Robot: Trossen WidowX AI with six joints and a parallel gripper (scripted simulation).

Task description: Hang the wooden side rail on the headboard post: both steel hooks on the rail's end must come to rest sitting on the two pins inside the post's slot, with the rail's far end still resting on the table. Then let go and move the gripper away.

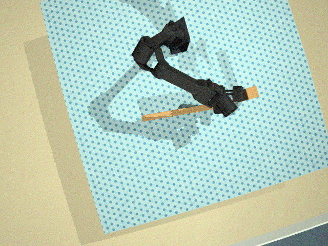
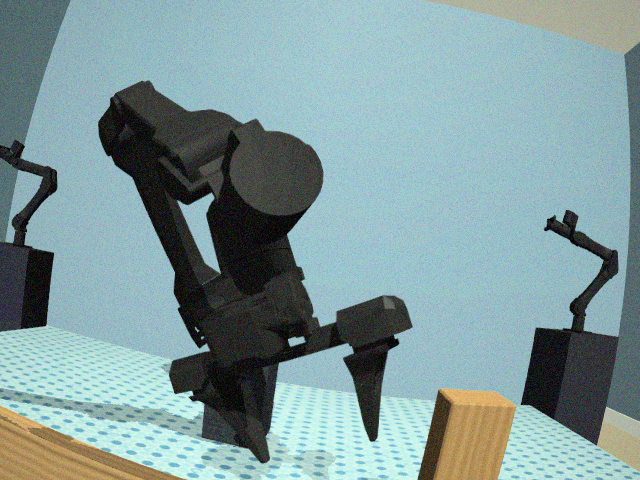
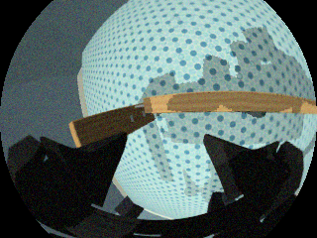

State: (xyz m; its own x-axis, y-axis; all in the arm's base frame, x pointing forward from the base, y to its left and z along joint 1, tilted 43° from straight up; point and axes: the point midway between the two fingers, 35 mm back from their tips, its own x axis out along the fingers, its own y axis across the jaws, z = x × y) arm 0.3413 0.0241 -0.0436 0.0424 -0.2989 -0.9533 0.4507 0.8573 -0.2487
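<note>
Right now my gripper tip is 10 cm to the right of the headboard post, 4 cm short of it and 3 cm above it.
</note>
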